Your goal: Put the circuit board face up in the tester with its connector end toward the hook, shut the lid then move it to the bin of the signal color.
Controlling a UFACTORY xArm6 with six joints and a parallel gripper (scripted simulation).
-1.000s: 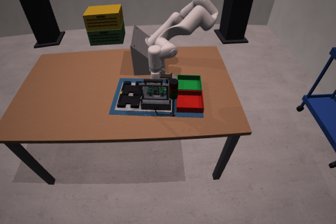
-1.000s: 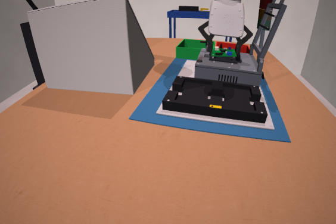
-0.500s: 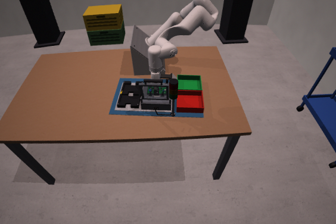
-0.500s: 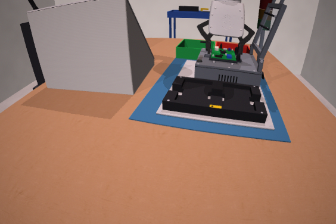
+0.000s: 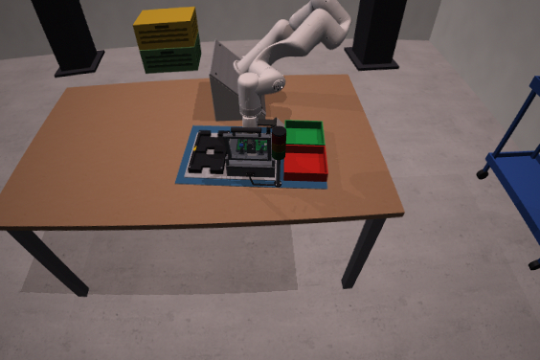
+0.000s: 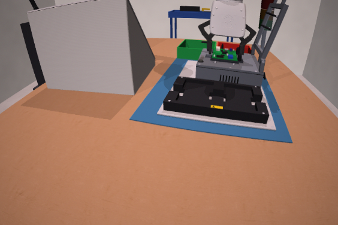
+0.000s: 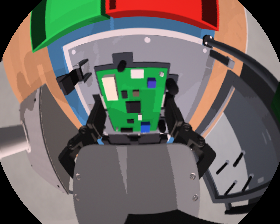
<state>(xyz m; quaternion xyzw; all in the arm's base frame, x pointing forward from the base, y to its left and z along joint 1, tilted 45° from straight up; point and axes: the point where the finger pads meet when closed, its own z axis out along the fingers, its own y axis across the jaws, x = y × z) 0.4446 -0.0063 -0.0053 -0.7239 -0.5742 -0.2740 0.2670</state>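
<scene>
Now: the green circuit board right at my hand. The rest, counted from my hand: latch hook: 5 cm behind, 7 cm to the left, 1 cm above; tester lid: 12 cm ahead, 2 cm to the right, 10 cm above; plate: 1 cm ahead, 1 cm to the left, 1 cm below.
</scene>
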